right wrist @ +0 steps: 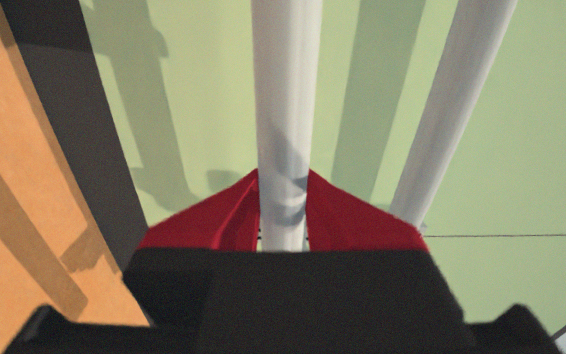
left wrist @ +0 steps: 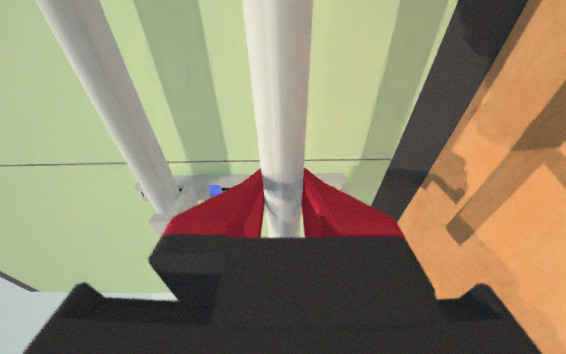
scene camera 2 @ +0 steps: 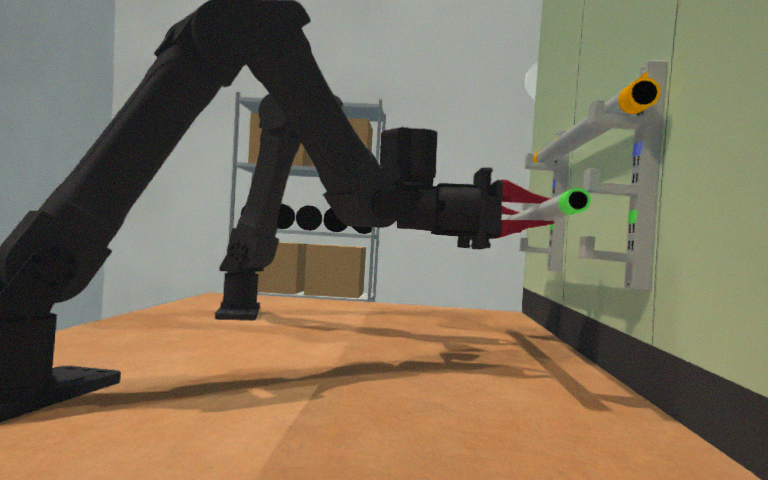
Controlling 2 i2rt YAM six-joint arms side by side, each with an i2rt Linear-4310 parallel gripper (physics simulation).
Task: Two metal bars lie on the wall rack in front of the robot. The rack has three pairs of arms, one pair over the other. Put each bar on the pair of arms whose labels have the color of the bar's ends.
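Frame: origin at the left arm's base, x back, y right, z up, level; metres.
Seen in the pictures: left gripper, fingertip midpoint: (left wrist: 282,176); right gripper, fingertip midpoint: (right wrist: 282,178); left arm's base at its link origin: (scene camera 2: 239,312); right arm's base at its link origin: (scene camera 2: 3,404).
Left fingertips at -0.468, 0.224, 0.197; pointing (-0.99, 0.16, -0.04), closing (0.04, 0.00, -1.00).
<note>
Pixels of each thing's top centre, then the offset from my left fingertips to it, as dx, dy, dz. "pt": a spot on its surface instead. Level surfaces: height alone.
- green-ended bar at its top centre: (scene camera 2: 530,202) +0.038, +0.124, +0.026
- rack at its top centre: (scene camera 2: 628,63) +0.024, +0.336, +0.170
- orange-ended bar at its top centre: (right wrist: 509,3) (scene camera 2: 578,125) -0.021, +0.135, +0.141
- blue label at a spot on its surface: (scene camera 2: 637,148) pt +0.009, +0.341, +0.077
- green label at a spot on its surface: (scene camera 2: 632,216) pt +0.009, +0.340, +0.002
- wooden table at its surface level: dz -0.197
The green-ended bar (scene camera 2: 543,210) (left wrist: 280,75) (right wrist: 286,75) is held roughly level in front of the rack (scene camera 2: 651,169) (left wrist: 320,181), at a height between the middle and bottom arms. My right gripper (scene camera 2: 550,211) (right wrist: 282,178) is shut on it. My left gripper (left wrist: 282,176) is shut on it too; in the scene view it is mostly hidden behind the right one. The orange-ended bar (scene camera 2: 586,130) (left wrist: 100,85) (right wrist: 455,110) rests on the top pair of arms. The blue label (scene camera 2: 637,148) is above the middle arm, the green label (scene camera 2: 632,216) above the bottom arm.
The middle arm (scene camera 2: 614,188) and bottom arm (scene camera 2: 610,256) of the near post bear no bar and have upturned tips. The green wall (scene camera 2: 719,226) stands behind the rack, with a dark strip (scene camera 2: 702,390) along its foot. The wooden table (scene camera 2: 396,430) lies below.
</note>
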